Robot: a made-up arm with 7 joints.
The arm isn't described. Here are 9 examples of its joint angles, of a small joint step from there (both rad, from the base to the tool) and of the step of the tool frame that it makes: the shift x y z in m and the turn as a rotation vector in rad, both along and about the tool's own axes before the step.
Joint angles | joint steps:
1: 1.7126 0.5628 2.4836 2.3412 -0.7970 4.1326 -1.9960 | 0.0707 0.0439 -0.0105 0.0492 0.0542 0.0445 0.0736
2: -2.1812 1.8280 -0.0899 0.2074 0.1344 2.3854 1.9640 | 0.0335 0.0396 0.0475 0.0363 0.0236 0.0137 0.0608
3: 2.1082 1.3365 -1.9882 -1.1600 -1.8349 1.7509 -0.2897 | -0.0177 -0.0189 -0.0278 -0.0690 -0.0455 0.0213 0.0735
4: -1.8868 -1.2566 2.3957 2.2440 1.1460 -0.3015 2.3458 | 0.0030 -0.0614 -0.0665 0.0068 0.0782 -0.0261 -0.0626
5: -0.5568 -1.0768 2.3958 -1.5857 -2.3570 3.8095 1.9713 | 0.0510 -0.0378 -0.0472 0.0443 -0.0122 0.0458 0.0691
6: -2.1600 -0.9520 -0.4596 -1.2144 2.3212 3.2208 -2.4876 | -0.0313 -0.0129 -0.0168 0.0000 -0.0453 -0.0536 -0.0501
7: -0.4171 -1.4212 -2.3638 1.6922 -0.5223 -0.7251 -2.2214 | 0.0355 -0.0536 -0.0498 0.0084 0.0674 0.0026 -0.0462
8: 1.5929 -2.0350 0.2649 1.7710 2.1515 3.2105 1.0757 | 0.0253 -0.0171 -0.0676 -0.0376 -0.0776 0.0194 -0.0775
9: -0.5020 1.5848 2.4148 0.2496 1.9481 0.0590 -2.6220 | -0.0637 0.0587 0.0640 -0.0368 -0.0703 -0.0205 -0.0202
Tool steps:
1: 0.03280 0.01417 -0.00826 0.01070 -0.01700 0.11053
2: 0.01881 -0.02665 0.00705 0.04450 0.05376 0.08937
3: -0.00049 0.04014 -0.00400 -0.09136 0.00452 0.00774
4: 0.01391 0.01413 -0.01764 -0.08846 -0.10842 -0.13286
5: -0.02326 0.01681 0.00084 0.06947 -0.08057 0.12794
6: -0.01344 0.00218 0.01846 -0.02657 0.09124 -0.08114
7: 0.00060 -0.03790 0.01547 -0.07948 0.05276 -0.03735
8: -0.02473 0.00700 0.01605 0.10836 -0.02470 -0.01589
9: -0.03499 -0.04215 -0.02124 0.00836 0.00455 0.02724
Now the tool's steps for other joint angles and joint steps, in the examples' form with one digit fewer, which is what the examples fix.
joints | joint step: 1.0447 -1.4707 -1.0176 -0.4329 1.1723 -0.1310 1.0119 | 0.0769 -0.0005 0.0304 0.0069 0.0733 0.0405 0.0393
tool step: -0.0454 -0.0535 0.0085 0.0949 -0.0803 -0.0356
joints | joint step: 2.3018 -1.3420 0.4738 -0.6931 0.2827 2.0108 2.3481 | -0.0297 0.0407 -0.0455 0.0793 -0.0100 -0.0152 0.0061
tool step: -0.0081 0.0097 0.0193 -0.0636 0.0085 -0.0387
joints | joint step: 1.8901 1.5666 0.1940 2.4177 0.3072 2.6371 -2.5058 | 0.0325 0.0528 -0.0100 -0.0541 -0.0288 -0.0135 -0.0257
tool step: -0.0262 0.0164 0.0069 -0.0736 -0.0595 0.0070
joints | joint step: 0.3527 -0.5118 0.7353 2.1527 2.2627 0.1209 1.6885 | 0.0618 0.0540 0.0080 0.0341 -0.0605 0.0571 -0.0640
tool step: 0.0344 0.0062 0.0012 0.0624 0.1404 -0.0629
